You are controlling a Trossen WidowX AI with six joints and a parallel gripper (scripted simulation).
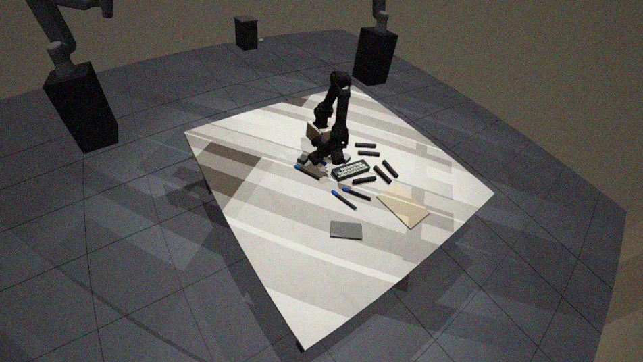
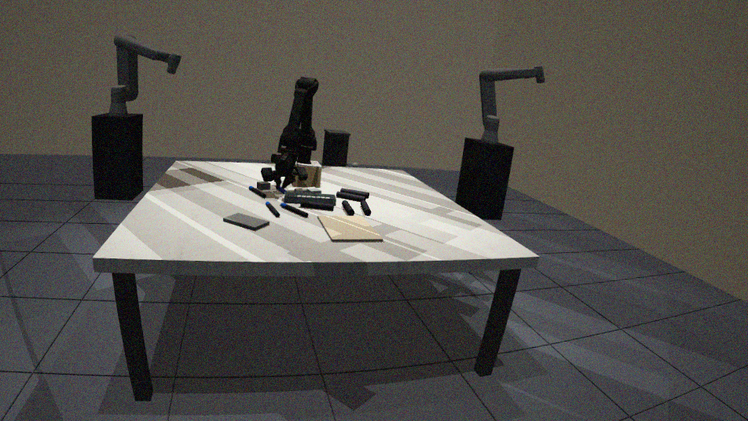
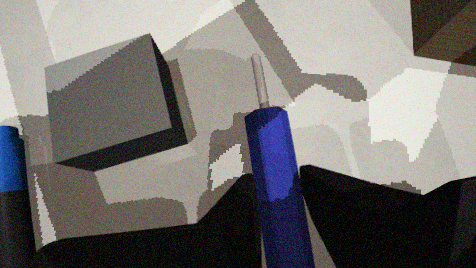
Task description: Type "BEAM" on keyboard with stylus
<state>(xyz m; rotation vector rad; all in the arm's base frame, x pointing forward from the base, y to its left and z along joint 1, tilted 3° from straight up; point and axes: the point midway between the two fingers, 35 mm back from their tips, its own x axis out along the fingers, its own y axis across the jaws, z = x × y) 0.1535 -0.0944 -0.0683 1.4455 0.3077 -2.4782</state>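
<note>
Now: gripper tip 4 cm past the stylus tip and 2 cm to the left of it. Also, from my gripper tip: grey pad 43 cm ahead, 12 cm to the right; then stylus 1 cm behind; then grey cube 7 cm to the right, 2 cm behind, 1 cm above.
</note>
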